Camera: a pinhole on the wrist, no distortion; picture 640 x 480 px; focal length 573.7 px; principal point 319.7 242.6 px. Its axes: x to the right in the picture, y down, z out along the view. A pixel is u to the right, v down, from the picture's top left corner.
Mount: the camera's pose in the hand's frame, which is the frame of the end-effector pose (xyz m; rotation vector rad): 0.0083 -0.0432 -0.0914 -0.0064 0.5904 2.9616
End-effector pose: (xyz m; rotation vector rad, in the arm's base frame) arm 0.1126 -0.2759 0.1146 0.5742 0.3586 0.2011
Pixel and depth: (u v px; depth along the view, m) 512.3 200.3 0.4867
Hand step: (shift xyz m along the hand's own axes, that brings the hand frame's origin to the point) -0.1400 0.1951 0.3400
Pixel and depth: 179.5 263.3 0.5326
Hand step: 0.1456 0.1274 0.4116
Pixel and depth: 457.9 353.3 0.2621
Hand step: -0.0553 0.0181 0.1683
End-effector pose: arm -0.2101 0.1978 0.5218 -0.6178 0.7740 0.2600
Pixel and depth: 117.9 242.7 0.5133
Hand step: 0.1976 0.1316 0.3879
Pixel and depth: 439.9 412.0 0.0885
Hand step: -0.0115 -0.0311 -0.0002
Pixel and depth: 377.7 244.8 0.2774
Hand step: -0.0142 0.0652 0.1645
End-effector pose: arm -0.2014 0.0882 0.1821 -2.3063 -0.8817 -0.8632
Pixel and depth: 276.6 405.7 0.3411
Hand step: 0.0288 -0.0047 0.2615
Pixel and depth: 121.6 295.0 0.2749
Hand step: 0.1049 0.0277 0.1748
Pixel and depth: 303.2 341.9 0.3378
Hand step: 0.0176 0.0312 0.2433
